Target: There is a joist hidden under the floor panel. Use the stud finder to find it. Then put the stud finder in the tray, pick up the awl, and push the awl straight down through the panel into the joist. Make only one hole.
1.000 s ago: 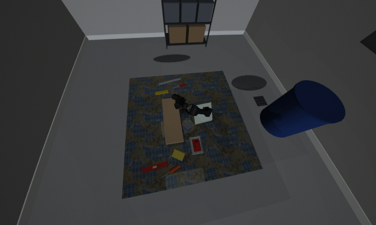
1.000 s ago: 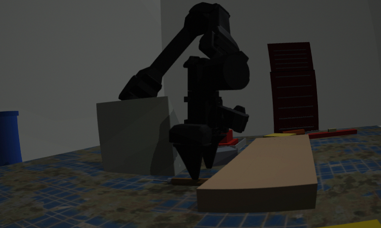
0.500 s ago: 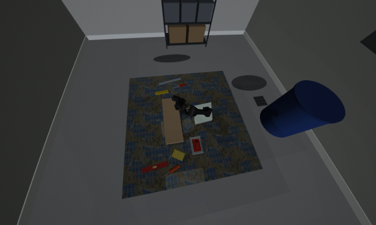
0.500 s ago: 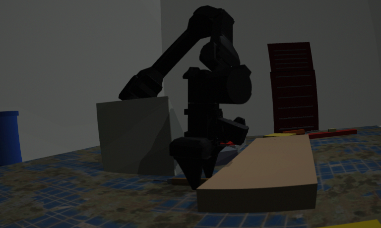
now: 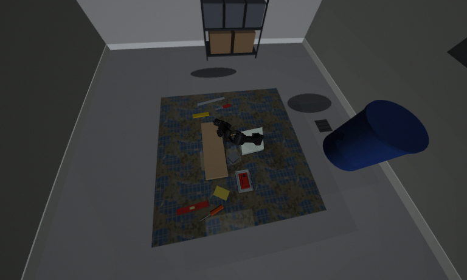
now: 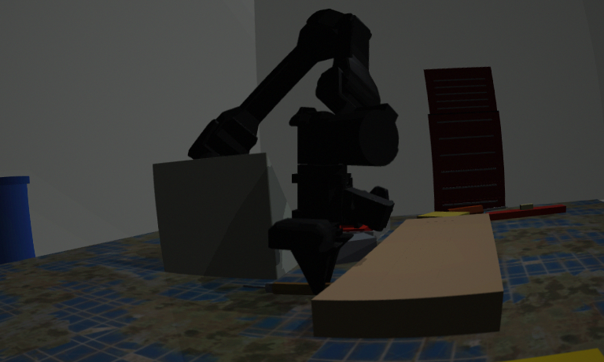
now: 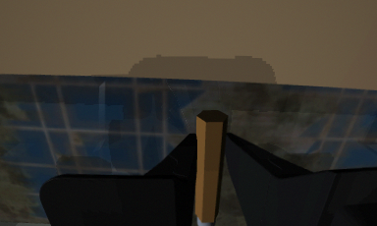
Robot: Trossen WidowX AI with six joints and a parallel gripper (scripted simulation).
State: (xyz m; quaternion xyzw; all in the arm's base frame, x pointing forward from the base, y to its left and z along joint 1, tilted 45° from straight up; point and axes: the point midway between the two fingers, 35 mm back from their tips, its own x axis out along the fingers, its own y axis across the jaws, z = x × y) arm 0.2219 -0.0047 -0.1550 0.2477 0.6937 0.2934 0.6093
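Now: the awl 60 mm behind my gripper tip. From my gripper tip the other things lie so: yellow bar 210 mm ahead, 270 mm to the right, 10 mm above; grey block 20 mm behind, 220 mm to the left, 20 mm above; red-handled tool 20 mm behind, 340 mm to the right.
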